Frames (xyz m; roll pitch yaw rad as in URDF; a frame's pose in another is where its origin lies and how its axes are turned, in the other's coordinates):
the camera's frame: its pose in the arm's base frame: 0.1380 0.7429 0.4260 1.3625 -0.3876 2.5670
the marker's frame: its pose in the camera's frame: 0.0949 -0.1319 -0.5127 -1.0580 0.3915 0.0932
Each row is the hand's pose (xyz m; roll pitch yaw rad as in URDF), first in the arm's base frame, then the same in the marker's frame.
Working: the arm's base frame: its pose in the marker's frame: -0.3934 0.3806 -0.1619 0.0803 -0.3729 -3.0364

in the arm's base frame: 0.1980 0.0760 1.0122 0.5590 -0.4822 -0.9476
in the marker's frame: -0.2096 0.4054 0.8555 0.9830 -0.6006 2.0930
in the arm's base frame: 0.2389 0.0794 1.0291 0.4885 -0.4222 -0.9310
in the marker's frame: -0.2411 0.4000 0.8863 0.8951 -0.5517 2.1382
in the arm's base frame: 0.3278 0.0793 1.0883 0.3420 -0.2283 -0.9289
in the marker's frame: -0.3025 0.3984 0.9736 0.7117 -0.3729 2.2221
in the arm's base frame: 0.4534 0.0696 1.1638 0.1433 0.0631 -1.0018
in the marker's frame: -0.3935 0.4046 1.0888 0.4989 -0.0747 2.2580
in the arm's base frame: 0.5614 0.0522 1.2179 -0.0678 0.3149 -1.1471
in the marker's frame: -0.4768 0.4176 1.1770 0.3123 0.2114 2.2150
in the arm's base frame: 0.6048 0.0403 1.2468 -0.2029 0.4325 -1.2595
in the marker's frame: -0.5084 0.4286 1.2188 0.2032 0.3600 2.1611
